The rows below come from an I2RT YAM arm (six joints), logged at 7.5 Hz.
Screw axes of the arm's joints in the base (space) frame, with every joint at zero. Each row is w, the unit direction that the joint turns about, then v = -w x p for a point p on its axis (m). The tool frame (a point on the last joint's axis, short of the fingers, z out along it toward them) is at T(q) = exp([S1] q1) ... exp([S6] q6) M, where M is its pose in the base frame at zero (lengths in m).
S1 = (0, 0, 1, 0, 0, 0)
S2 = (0, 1, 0, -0.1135, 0, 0.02)
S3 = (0, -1, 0, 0.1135, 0, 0.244)
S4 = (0, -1, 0, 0.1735, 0, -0.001)
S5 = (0, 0, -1, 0, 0.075, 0)
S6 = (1, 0, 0, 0, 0.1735, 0)
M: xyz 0.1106 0 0.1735 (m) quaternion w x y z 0.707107 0 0.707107 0
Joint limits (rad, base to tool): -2.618..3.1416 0..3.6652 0..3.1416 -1.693..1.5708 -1.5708..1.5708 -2.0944..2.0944
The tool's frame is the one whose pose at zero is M.
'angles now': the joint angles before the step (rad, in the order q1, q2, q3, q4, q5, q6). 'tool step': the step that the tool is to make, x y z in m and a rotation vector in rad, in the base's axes. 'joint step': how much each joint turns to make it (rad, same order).
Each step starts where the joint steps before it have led.
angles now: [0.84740, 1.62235, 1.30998, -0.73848, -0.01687, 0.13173]
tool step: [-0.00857, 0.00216, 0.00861, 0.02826, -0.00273, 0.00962]
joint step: [0.02260, -0.02496, 0.00299, -0.00437, -0.00756, 0.01950]
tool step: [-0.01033, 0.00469, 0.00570, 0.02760, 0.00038, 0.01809]
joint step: [0.03199, -0.01912, -0.00185, 0.00447, -0.00778, 0.02117]
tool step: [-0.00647, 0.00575, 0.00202, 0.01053, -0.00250, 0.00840]
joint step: [0.02657, -0.00134, 0.00424, 0.00480, 0.00608, 0.01769]
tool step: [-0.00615, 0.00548, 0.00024, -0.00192, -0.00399, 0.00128]
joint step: [0.02640, 0.00271, 0.00346, 0.00038, 0.01734, 0.01869]
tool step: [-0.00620, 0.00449, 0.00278, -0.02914, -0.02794, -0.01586]
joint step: [0.02901, 0.00355, 0.01649, -0.02149, 0.05753, 0.01630]
